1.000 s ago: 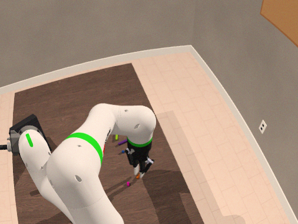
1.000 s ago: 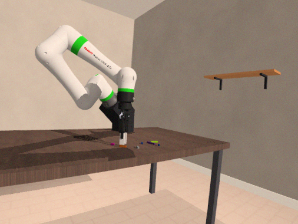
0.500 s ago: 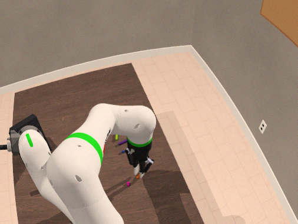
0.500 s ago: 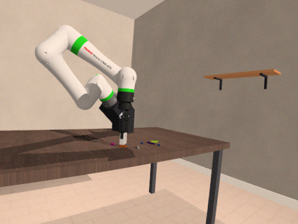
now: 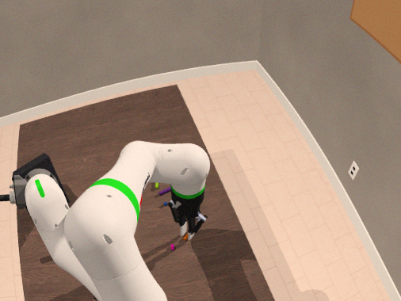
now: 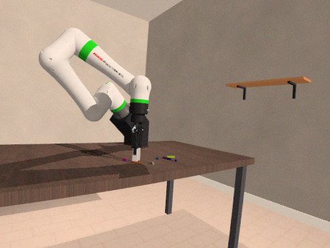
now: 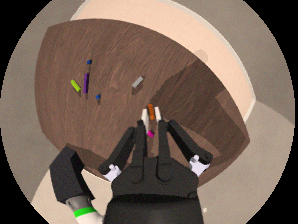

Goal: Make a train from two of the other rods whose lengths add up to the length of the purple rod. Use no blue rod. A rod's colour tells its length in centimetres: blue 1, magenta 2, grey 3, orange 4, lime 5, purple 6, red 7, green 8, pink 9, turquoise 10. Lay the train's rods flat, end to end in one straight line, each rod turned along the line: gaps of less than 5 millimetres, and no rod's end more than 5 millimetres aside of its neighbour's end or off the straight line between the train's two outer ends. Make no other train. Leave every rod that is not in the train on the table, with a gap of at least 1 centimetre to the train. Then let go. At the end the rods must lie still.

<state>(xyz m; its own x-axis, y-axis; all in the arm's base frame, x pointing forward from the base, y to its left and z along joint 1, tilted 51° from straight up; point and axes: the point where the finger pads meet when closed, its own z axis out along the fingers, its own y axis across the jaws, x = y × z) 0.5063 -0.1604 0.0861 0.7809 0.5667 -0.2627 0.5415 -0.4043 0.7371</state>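
The orange rod lies 40 mm below my hand. From my hand the other things lie so: magenta rod 70 mm behind, 40 mm below, 30 mm to the right; then purple rod 210 mm to the left, 40 mm below, 10 mm ahead; then grey rod 60 mm to the left, 60 mm ahead, 40 mm below.
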